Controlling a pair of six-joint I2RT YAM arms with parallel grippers.
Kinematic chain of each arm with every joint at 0, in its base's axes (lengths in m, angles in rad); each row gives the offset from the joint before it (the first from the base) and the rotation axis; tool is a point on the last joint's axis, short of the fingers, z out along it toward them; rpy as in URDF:
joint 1: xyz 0 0 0.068 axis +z
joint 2: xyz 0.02 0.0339 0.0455 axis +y
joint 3: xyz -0.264 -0.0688 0 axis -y
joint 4: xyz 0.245 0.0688 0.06 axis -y
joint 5: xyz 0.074 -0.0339 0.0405 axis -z
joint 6: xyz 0.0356 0 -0.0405 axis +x
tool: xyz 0 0 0 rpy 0 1.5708 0
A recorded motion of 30 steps. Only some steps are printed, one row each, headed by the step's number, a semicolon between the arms.
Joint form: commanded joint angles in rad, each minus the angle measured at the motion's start. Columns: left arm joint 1, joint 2, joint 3, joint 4, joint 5, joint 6; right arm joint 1, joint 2, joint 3, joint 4, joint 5, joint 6.
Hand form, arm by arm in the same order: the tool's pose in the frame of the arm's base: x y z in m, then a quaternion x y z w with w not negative. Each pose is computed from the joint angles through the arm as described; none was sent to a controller.
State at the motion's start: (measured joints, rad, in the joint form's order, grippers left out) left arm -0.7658 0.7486 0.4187 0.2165 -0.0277 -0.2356; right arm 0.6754 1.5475 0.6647 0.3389 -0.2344 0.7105
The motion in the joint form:
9: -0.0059 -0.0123 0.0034 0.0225 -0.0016 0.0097; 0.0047 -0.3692 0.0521 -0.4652 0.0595 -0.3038
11: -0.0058 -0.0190 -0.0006 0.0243 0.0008 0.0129; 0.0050 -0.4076 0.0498 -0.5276 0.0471 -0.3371
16: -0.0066 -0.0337 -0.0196 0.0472 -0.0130 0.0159; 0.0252 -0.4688 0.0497 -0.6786 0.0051 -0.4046
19: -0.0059 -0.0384 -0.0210 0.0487 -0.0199 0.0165; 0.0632 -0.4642 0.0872 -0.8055 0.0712 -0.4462
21: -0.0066 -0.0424 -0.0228 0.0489 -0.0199 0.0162; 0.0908 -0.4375 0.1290 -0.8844 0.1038 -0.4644
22: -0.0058 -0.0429 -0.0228 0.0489 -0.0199 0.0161; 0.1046 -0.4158 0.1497 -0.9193 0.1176 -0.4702
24: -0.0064 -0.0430 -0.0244 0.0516 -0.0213 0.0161; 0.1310 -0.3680 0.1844 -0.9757 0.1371 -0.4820
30: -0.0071 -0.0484 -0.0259 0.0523 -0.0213 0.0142; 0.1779 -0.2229 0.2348 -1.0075 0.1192 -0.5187
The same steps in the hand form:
9: 0.1335 -0.1284 0.2639 0.18800 0.70867 -0.31584 0.60224; 0.1950 0.1657 0.2416 -0.16052 0.86445 0.30900 0.36261
11: 0.1326 -0.1277 0.2638 0.18945 0.70670 -0.31643 0.60379; 0.1876 0.1604 0.2441 -0.17768 0.86689 0.30221 0.35439
16: 0.1311 -0.1257 0.2618 0.18437 0.70144 -0.31462 0.61237; 0.1694 0.1534 0.2446 -0.22389 0.87467 0.29216 0.31540
19: 0.1308 -0.1249 0.2622 0.18155 0.70047 -0.31286 0.61523; 0.1615 0.1549 0.2456 -0.24675 0.89014 0.24675 0.29306
21: 0.1303 -0.1245 0.2622 0.18144 0.69964 -0.31360 0.61582; 0.1591 0.1595 0.2478 -0.26252 0.89853 0.22145 0.27328
22: 0.1303 -0.1244 0.2623 0.18108 0.69956 -0.31347 0.61609; 0.1588 0.1629 0.2475 -0.26978 0.90305 0.20906 0.26079
24: 0.1302 -0.1244 0.2620 0.18069 0.69923 -0.31342 0.61660; 0.1585 0.1703 0.2447 -0.28560 0.91002 0.18721 0.23505
30: 0.1295 -0.1239 0.2624 0.17980 0.69781 -0.31505 0.61763; 0.1638 0.1939 0.2260 -0.32790 0.91307 0.16621 0.17650

